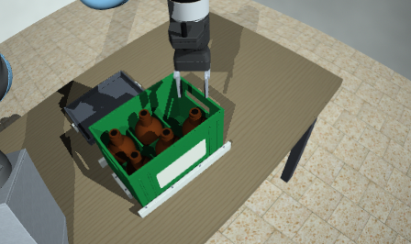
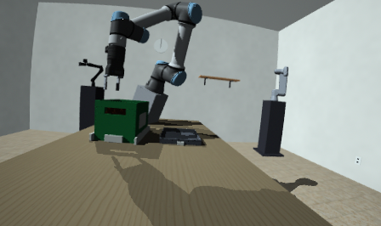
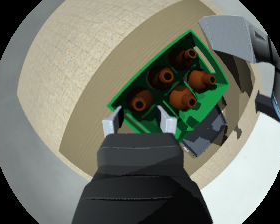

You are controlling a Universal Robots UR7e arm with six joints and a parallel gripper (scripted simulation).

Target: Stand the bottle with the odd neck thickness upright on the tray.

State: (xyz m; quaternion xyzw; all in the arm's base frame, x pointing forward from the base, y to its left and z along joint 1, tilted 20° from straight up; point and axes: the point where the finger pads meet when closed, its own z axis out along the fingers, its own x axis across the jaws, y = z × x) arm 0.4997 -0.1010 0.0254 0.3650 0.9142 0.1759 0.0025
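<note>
The crate lies 160 mm below my hand, 90 mm behind it and 40 mm to the left of it. Also, from my hand: dark grey tray 320 mm to the left, 230 mm below, 130 mm behind.
</note>
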